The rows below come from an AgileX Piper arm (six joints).
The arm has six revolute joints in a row. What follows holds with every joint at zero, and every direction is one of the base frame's. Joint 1 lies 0.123 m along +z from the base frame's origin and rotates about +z. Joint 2 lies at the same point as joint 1 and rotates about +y. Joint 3 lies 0.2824 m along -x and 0.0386 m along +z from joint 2 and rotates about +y. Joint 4 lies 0.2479 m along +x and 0.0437 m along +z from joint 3 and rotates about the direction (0.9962, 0, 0.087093). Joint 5 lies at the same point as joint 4 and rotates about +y. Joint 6 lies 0.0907 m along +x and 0.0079 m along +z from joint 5 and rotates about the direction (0.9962, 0, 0.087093). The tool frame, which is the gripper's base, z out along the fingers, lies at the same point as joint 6; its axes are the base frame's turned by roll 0, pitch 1.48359 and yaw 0 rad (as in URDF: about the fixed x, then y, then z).
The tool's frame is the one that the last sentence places.
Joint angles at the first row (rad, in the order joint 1, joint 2, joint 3, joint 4, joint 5, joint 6):
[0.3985 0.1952 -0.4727 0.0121 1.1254 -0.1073]
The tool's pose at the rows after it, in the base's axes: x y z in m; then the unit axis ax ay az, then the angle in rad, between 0 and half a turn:
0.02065 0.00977 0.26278 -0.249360 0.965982 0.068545 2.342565
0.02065 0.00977 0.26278 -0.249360 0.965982 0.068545 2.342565
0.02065 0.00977 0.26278 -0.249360 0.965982 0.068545 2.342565
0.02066 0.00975 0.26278 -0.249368 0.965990 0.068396 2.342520
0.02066 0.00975 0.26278 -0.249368 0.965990 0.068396 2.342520
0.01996 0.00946 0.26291 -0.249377 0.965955 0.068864 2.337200
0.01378 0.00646 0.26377 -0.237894 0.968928 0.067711 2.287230
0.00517 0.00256 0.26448 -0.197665 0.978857 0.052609 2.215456
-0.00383 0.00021 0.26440 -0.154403 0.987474 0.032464 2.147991
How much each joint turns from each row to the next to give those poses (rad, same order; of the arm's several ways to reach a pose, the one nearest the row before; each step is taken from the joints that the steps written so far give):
[0.0001 0.0000 0.0001 0.0000 0.0000 0.0001]
[0.0000 0.0000 0.0000 0.0000 0.0000 0.0000]
[0.0000 0.0000 0.0000 0.0000 0.0000 0.0000]
[-0.0001 0.0000 0.0000 -0.0003 0.0000 0.0000]
[0.0000 0.0000 0.0000 0.0000 0.0000 0.0000]
[-0.0001 -0.0054 -0.0001 0.0001 0.0001 -0.0001]
[-0.0240 -0.0491 0.0002 -0.0001 -0.0001 0.0000]
[-0.0834 -0.0672 0.0000 0.0000 0.0001 0.0000]
[-0.0888 -0.0658 0.0000 0.0001 0.0018 0.0000]

